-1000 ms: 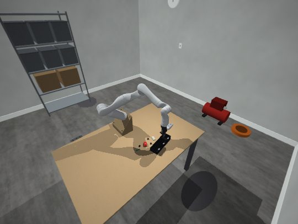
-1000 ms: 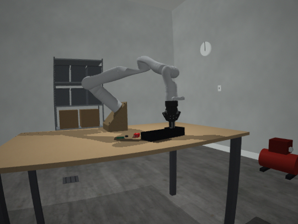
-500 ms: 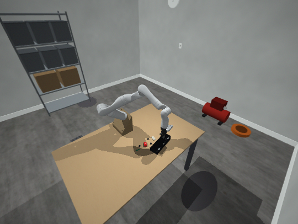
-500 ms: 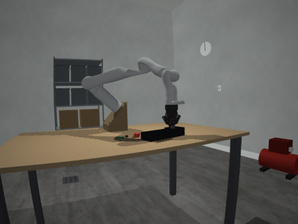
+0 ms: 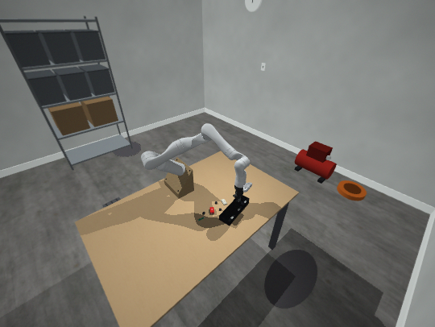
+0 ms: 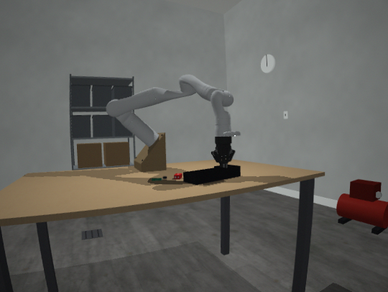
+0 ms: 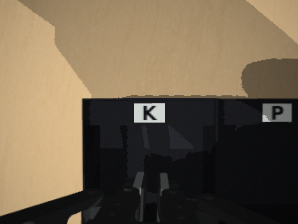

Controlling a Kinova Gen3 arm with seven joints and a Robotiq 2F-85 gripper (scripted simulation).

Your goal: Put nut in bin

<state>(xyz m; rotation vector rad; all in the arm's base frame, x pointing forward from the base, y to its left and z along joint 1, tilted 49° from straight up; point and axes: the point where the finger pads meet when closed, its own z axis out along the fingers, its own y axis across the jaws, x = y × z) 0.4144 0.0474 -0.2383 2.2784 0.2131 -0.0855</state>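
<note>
My hand is 300 mm to the left of the green AA battery, 50 mm past it and 30 mm above it. The rest, counted from my hand: black three-compartment bin: 80 mm to the right, 40 mm ahead, 10 mm below; then red 9V battery: 210 mm to the right, 50 mm behind, 30 mm below; then white domino: 80 mm to the right, 70 mm behind, 30 mm below.
</note>
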